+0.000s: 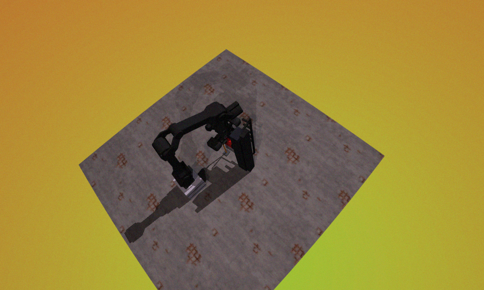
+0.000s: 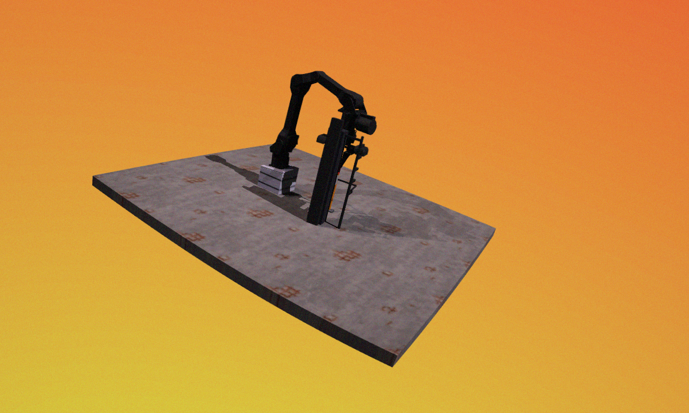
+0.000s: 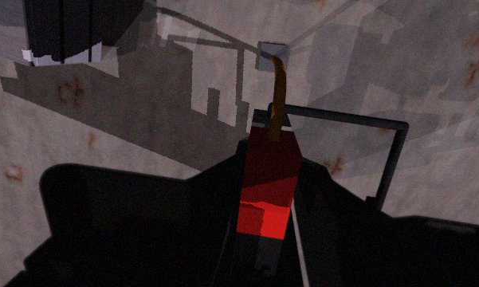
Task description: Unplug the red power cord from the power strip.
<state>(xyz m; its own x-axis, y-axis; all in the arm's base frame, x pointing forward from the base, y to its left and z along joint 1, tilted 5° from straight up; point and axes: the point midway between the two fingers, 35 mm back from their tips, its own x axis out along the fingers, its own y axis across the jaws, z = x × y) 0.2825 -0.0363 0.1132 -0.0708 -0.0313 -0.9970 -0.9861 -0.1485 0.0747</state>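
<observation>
My gripper tip is now 1 cm short of the red plug and 3 cm to the left of it.
</observation>
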